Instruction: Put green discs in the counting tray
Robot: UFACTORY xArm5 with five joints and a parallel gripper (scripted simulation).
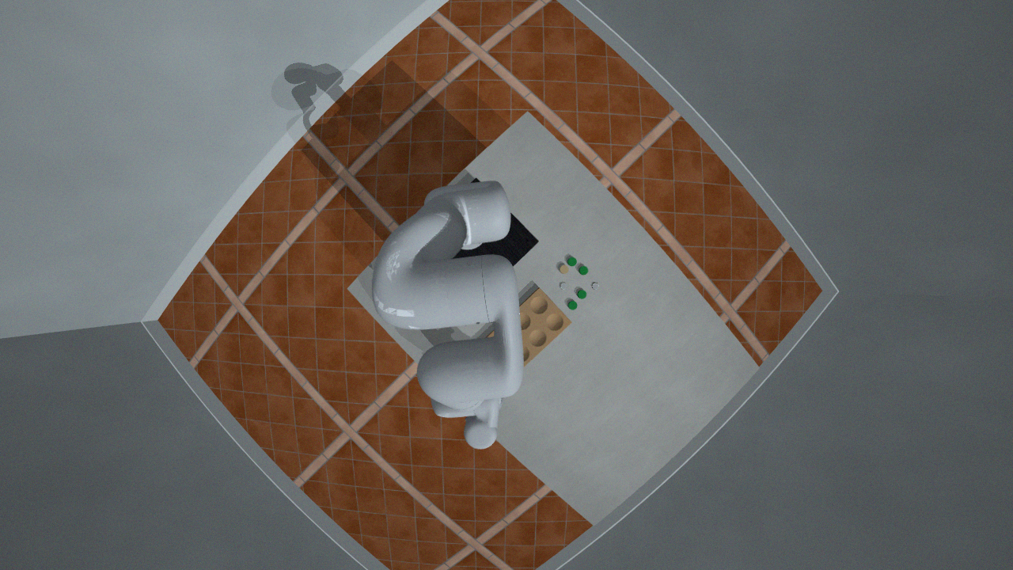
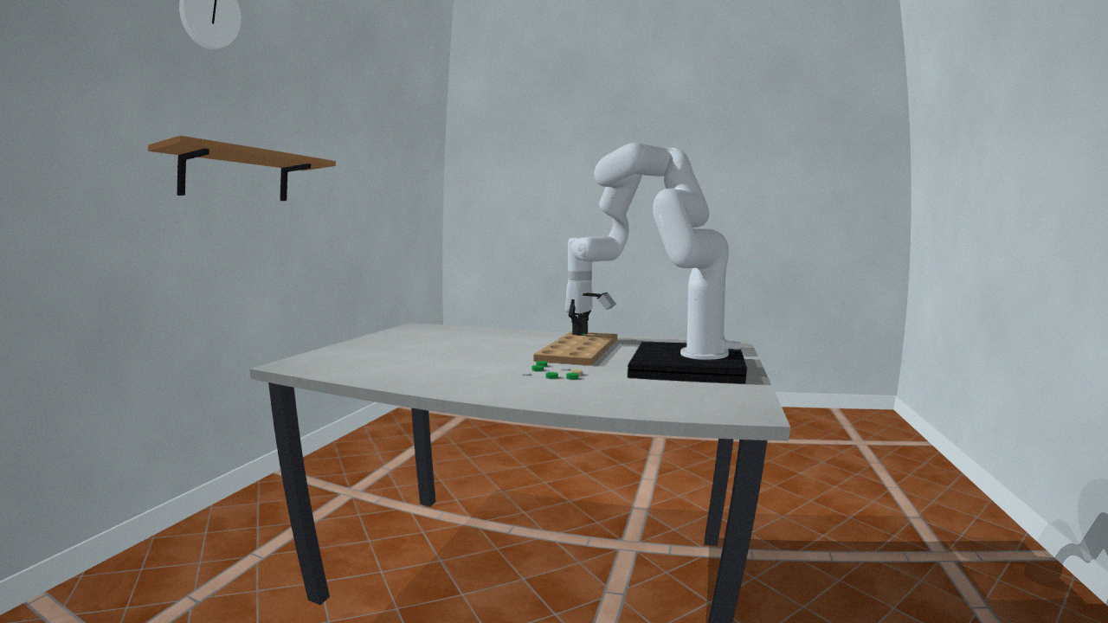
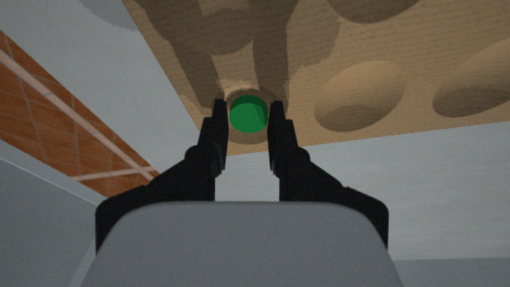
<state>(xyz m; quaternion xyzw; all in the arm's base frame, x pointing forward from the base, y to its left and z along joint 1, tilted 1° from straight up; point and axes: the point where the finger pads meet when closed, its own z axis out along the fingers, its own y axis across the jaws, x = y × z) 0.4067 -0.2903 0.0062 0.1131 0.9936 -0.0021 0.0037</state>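
Right now the tan disc is 110 mm behind my hand, 440 mm to the left of it and 30 mm below it. From my hand the other things lie so: wooden counting tray: 40 mm behind, 150 mm to the left, 30 mm below.
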